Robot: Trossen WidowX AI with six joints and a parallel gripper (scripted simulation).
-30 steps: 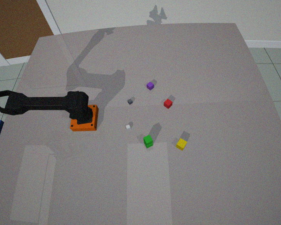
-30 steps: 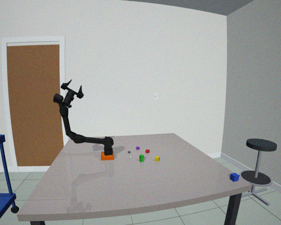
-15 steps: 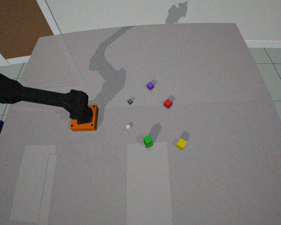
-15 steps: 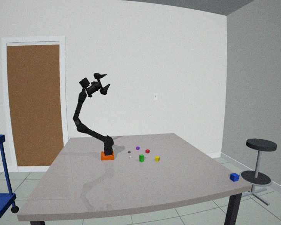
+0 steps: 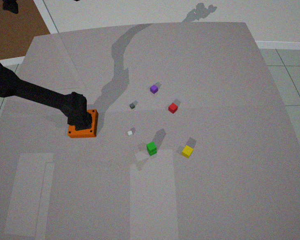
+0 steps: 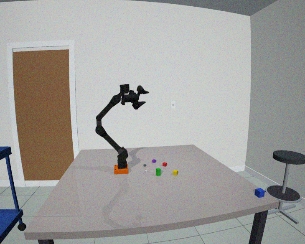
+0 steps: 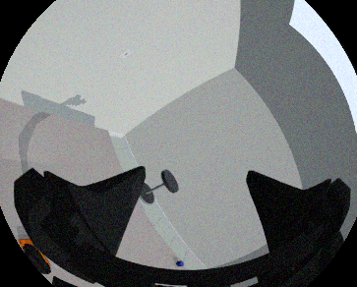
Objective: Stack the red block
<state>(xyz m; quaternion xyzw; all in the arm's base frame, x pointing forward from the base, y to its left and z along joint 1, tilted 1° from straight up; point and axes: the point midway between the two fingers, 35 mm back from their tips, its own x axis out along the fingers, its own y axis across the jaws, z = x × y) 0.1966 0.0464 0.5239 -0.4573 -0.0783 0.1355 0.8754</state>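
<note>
Now: gripper tip 550 mm above the red block, 140 mm short of it and 30 mm to the left of it. Also, from my gripper tip: small grey block (560 mm below, 20 mm behind, 10 mm to the left); purple block (550 mm below, 80 mm ahead, 70 mm to the left); small white block (560 mm below, 110 mm to the right, 40 mm behind).
</note>
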